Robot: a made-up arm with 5 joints. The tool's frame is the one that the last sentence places. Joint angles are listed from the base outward.
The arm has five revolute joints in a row. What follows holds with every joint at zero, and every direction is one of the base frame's. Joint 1 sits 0.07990 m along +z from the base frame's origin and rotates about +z. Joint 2 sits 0.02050 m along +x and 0.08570 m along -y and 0.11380 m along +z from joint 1 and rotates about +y. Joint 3 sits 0.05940 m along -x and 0.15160 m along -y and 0.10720 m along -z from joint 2 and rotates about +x. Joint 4 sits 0.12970 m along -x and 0.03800 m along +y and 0.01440 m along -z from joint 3 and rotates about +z. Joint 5 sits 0.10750 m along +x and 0.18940 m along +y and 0.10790 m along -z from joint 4 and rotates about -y. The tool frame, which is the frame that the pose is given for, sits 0.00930 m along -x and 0.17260 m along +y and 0.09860 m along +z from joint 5; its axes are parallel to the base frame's.
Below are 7 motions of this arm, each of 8 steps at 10 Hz.
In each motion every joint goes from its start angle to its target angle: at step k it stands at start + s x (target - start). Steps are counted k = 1, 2, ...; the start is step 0. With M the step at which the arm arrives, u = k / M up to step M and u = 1 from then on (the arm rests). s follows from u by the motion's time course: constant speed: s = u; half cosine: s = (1 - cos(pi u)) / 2; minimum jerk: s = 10 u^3 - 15 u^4 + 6 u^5.
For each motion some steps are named. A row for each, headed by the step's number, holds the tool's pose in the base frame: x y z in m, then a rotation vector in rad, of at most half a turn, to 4 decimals.
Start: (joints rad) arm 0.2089 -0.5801 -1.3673 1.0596 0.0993
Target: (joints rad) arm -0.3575 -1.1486 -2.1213 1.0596 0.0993
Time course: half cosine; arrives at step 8
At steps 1, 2, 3, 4, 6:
1: -0.0922 -0.2324 -0.3968 -1.4172 0.0410 0.6767
2: -0.0662 -0.2454 -0.4061 -1.4802 0.0815 0.5379
3: -0.0329 -0.2722 -0.4129 -1.5640 0.1535 0.3251
4: -0.0051 -0.3130 -0.4110 -1.6450 0.2543 0.0674
6: 0.0043 -0.4007 -0.3849 -1.7372 0.4789 -0.4233

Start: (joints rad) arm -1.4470 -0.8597 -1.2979 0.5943 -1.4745
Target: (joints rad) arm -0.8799 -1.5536 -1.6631 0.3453 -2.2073
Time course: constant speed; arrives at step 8
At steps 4, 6, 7, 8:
4: -0.1123 -0.5864 -0.1689 0.1015 1.1994 -2.5201
6: -0.0555 -0.6658 -0.0579 0.3627 0.9410 -2.5722
7: -0.0256 -0.6929 -0.0015 0.5129 0.8173 -2.5569
8: 0.0038 -0.7121 0.0539 0.6714 0.7021 -2.5137

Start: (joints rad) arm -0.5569 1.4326 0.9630 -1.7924 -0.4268
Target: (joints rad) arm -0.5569 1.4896 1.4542 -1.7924 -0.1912
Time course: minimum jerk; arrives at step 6
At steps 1, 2, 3, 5, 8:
1: -0.3596 -0.1440 0.0248 -0.3028 -1.8688 2.0650
2: -0.3546 -0.1295 0.0262 -0.3305 -1.8611 2.0158
3: -0.3440 -0.1070 0.0289 -0.3768 -1.8463 1.9350
5: -0.3215 -0.0762 0.0340 -0.4514 -1.8175 1.8089
8: -0.3196 -0.0741 0.0344 -0.4571 -1.8151 1.7995

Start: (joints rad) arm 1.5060 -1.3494 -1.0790 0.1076 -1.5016
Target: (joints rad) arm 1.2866 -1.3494 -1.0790 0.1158 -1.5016
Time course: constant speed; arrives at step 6
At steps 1, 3, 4, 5, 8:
1: 0.1855 0.5138 0.0539 -0.3068 -0.0238 0.4036
3: 0.2223 0.4991 0.0528 -0.3095 -0.0129 0.3312
4: 0.2403 0.4907 0.0523 -0.3107 -0.0074 0.2950
5: 0.2580 0.4817 0.0517 -0.3119 -0.0019 0.2589
8: 0.2754 0.4721 0.0512 -0.3130 0.0036 0.2227

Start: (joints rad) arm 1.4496 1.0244 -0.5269 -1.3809 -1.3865
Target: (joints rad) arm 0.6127 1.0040 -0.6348 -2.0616 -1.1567
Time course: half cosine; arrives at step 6
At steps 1, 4, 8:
1: 0.3758 -0.0559 -0.0441 -1.0108 0.9106 -0.5010
4: 0.3996 -0.3018 0.1036 -0.5352 0.7067 -1.1760
8: 0.3453 -0.4000 0.1682 -0.4136 0.5831 -1.4422

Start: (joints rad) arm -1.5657 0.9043 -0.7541 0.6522 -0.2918
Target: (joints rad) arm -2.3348 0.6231 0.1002 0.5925 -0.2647
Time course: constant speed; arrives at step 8
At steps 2, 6, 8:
2: 0.1751 0.4069 0.1919 0.7125 1.0517 -0.7316
6: 0.3102 0.1793 0.2442 0.9158 0.4749 -1.3285
8: 0.3078 0.0743 0.2879 0.9378 0.1502 -1.6013

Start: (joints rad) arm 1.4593 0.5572 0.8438 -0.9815 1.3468
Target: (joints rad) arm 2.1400 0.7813 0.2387 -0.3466 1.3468
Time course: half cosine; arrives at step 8
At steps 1, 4, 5, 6, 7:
1: 0.0040 0.1115 0.1275 -0.0186 -0.4012 0.3311
4: -0.0954 0.0082 0.1386 0.1925 -0.5045 0.9655
5: -0.1066 -0.0590 0.1405 0.2799 -0.5092 1.2429
6: -0.0965 -0.1200 0.1425 0.3502 -0.4949 1.4831
7: -0.0790 -0.1601 0.1446 0.3941 -0.4758 1.6459

